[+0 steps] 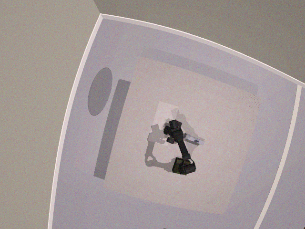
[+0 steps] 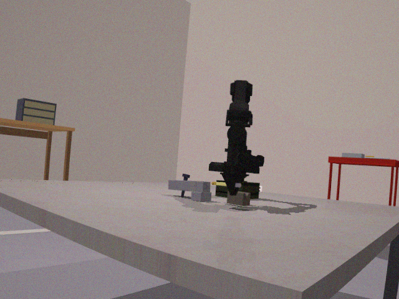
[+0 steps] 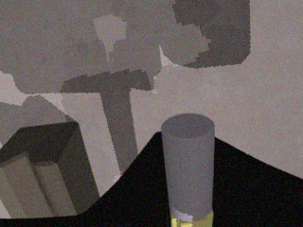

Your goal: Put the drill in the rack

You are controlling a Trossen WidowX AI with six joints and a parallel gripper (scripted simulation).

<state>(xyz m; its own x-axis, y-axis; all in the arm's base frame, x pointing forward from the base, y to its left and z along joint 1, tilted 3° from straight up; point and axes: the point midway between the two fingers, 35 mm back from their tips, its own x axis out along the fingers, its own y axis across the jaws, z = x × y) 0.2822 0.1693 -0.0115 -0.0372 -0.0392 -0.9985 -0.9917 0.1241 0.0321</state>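
The dark olive-grey block is 8 cm behind my gripper tip, 3 cm to the right of it and 2 cm below it. Round my gripper tip: grey block fixture (20 cm to the right, 2 cm behind); then dark t-shaped key (23 cm to the right, 3 cm behind, 2 cm above).
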